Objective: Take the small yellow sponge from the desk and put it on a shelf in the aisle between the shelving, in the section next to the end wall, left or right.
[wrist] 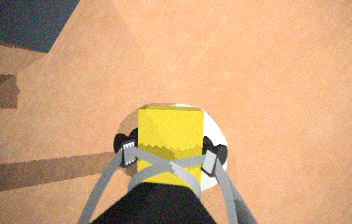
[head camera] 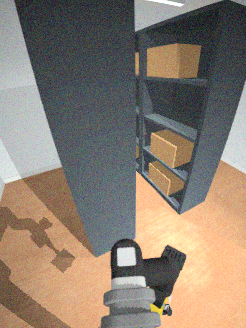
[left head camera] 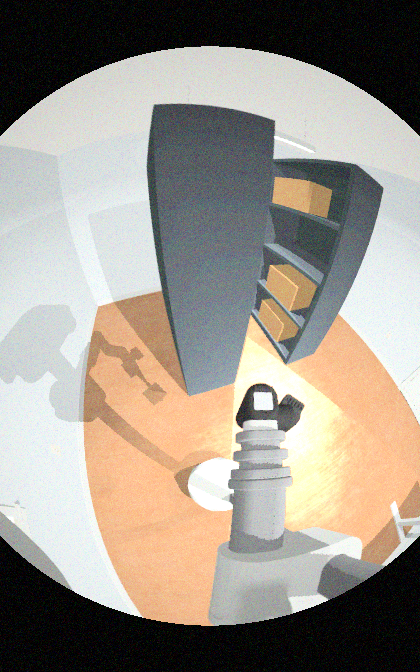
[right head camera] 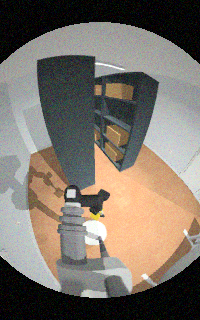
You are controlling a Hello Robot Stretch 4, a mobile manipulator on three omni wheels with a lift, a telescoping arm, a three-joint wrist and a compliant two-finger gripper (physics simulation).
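Frame: origin at the robot's base, x ahead, y left, z up, level; centimetres.
Seen in the pictures: gripper, between the fingertips: [wrist: 170,144]; robot's base, origin of its link: [left head camera: 216,482] [right head camera: 92,231].
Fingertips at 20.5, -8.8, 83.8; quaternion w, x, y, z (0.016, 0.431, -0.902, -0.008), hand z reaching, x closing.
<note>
Offsets run from my fingertips to a thing's top centre, as dx, dy, dz. "spot": to the spot under its first point.
The yellow sponge {-0.4, +0.4, +4.3} [wrist: 170,130] [head camera: 159,308] [right head camera: 95,216] is between the two fingertips of my gripper [wrist: 170,144], which is shut on it, above the floor. The near shelving unit {spot: +62.3, +22.5, +43.6} [head camera: 90,125] [left head camera: 215,250] [right head camera: 72,120] shows its plain dark end panel, ahead and slightly left. The far shelving unit [head camera: 215,135] [left head camera: 345,250] [right head camera: 142,120] stands to the right, with its open shelves facing the aisle between the two. The aisle's far part and the end wall behind it are hidden by the near unit.
Cardboard boxes [head camera: 172,60] [left head camera: 292,195] stand on several shelves of the right unit. My white round base part [left head camera: 210,485] [right head camera: 95,232] is below the arm. A wall [left head camera: 40,275] runs along the left. White furniture legs [left head camera: 400,522] [right head camera: 190,237] show at the lower right.
</note>
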